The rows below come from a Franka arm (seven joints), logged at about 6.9 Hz.
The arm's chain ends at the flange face. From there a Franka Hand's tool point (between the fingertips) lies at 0.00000 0.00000 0.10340 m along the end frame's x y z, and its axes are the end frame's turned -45 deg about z.
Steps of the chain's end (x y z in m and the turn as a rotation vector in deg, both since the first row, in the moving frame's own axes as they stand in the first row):
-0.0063 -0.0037 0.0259 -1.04 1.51 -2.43
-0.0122 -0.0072 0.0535 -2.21 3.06 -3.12
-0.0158 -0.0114 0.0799 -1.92 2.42 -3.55
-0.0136 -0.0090 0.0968 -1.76 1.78 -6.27
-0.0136 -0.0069 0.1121 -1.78 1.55 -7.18
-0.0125 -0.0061 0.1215 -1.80 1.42 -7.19
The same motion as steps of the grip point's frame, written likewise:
-0.0012 -0.0038 0.0258 -1.80 0.33 -2.43
-0.0023 -0.0070 0.0533 -3.73 0.60 -3.12
-0.0023 -0.0137 0.0797 -3.07 0.35 -3.55
-0.0030 -0.0115 0.0967 -2.50 0.01 -6.27
-0.0048 -0.0102 0.1120 -2.35 -0.16 -7.18
-0.0048 -0.0090 0.1214 -2.28 -0.27 -7.19

